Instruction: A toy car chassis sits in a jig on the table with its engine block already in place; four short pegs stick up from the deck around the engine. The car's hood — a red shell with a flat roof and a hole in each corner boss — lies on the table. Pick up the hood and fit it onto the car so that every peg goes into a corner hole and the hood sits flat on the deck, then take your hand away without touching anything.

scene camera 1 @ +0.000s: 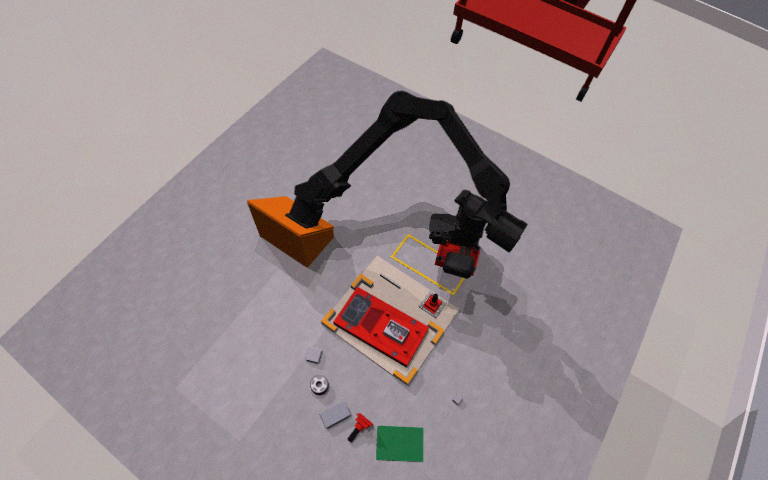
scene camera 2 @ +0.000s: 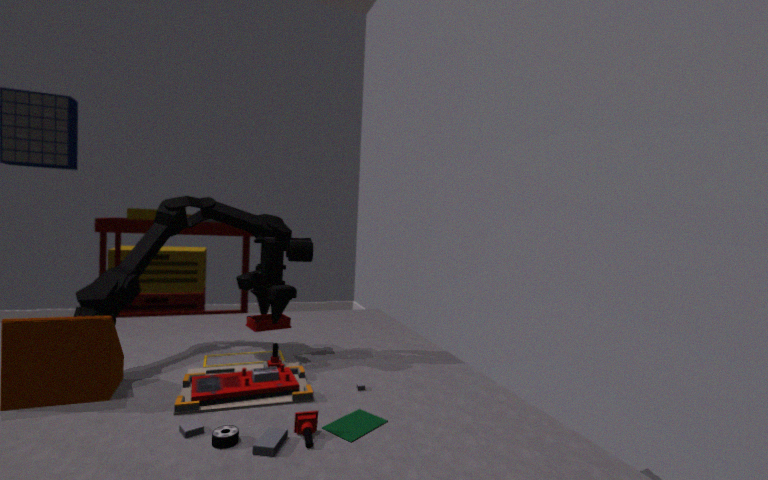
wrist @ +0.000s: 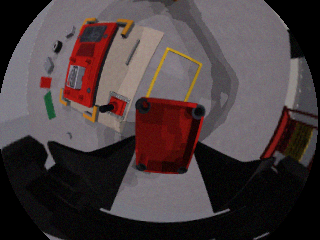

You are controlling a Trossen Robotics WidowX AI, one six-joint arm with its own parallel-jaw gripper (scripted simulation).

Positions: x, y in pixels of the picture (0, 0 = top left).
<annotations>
my gripper: holds a red hood (wrist: 166, 131)
</annotations>
